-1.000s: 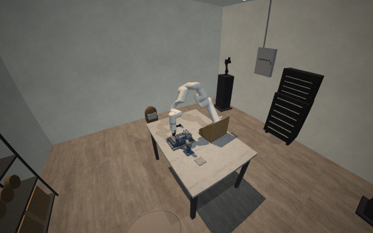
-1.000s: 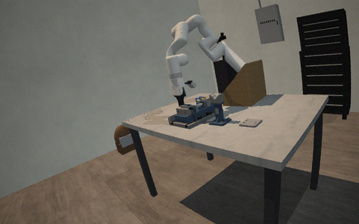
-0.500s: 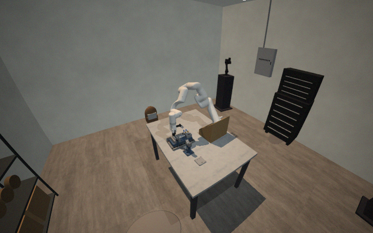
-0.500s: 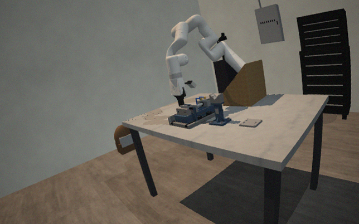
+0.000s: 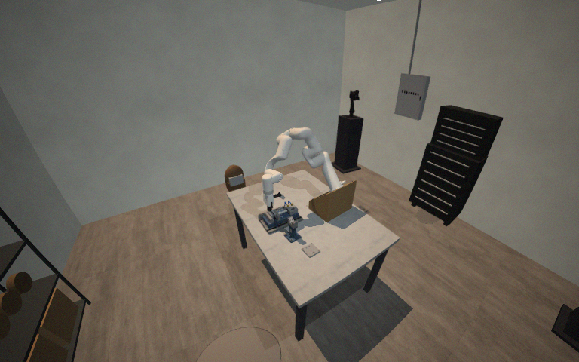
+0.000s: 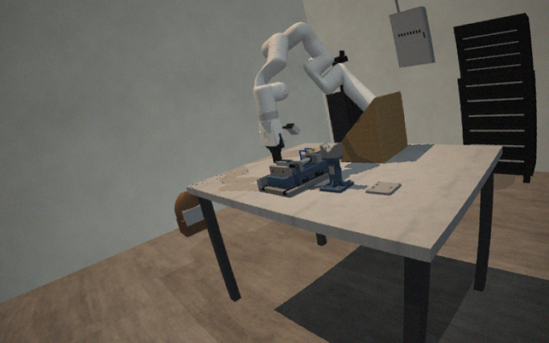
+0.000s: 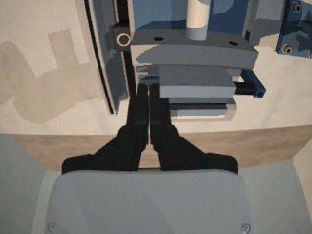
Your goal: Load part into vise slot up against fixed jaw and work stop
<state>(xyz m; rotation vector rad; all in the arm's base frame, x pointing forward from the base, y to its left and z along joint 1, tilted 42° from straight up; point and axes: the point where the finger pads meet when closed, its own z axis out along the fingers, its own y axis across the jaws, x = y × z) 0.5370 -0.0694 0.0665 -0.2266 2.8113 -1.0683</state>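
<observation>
Right now the part is 4 cm to the left of my hand and 2 cm below it. Also, from my hand: moving jaw: 4 cm below, 4 cm behind, 3 cm to the left; then air cylinder rod: 9 cm behind, 4 cm below, 3 cm to the left; then work stop: 8 cm to the left, 3 cm below, 1 cm behind.
</observation>
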